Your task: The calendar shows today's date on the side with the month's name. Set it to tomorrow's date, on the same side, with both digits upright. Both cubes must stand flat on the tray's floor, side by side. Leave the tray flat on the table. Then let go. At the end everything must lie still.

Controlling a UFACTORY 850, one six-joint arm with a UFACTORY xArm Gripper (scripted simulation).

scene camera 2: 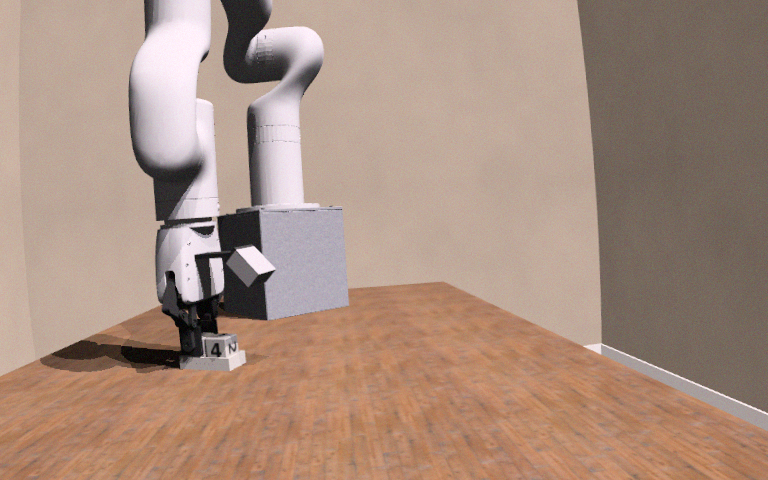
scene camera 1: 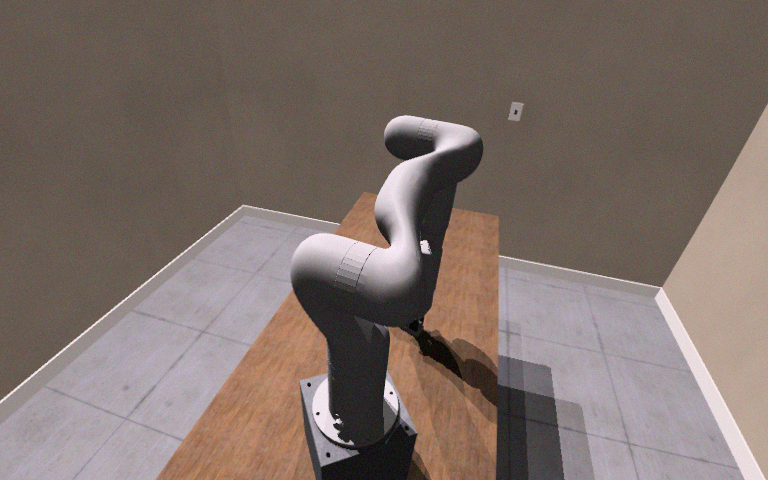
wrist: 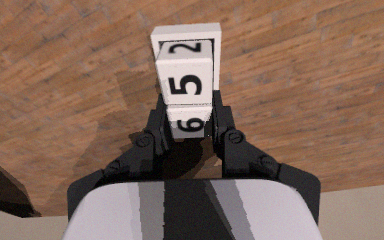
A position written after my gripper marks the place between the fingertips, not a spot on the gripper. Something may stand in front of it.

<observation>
I see my gripper (scene camera 2: 201, 351), a calendar tray (scene camera 2: 186, 362), a number cube (wrist: 184, 67) and a number cube (wrist: 186, 120).
The calendar tray also shows in the wrist view (wrist: 212, 31). My gripper also shows in the wrist view (wrist: 190, 105).
</observation>
